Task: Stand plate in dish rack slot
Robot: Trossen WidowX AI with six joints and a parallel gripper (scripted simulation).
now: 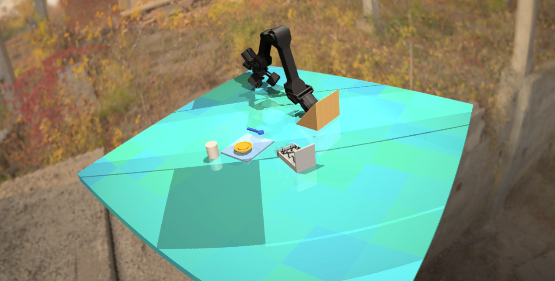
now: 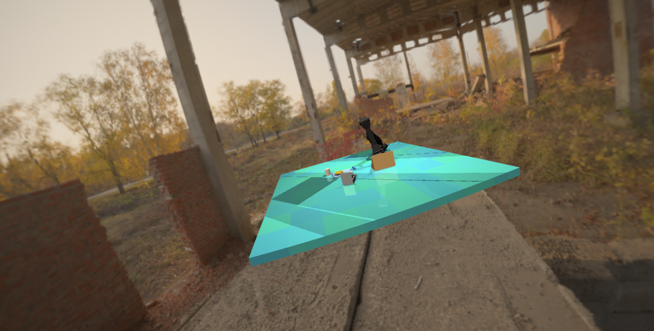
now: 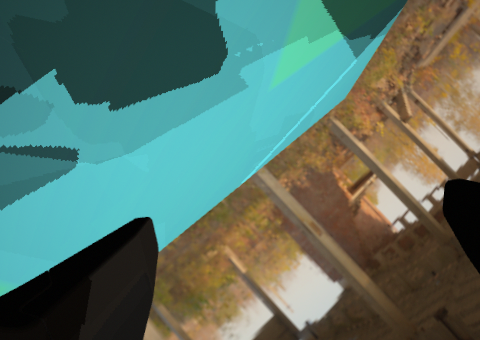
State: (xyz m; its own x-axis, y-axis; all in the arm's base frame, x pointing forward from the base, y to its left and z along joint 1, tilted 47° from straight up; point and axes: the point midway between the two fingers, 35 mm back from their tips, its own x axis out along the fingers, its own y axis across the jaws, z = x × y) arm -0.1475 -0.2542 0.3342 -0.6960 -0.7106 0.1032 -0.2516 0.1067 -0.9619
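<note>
My gripper tip is 50 cm short of the yellow plate, 37 cm to the right of it and 5 cm above it. Round my gripper tip: pale blue mat: 48 cm ahead, 36 cm to the left, 6 cm below; cup: 59 cm ahead, 30 cm to the left, 4 cm below; blue spoon: 38 cm ahead, 31 cm to the left, 6 cm below.
</note>
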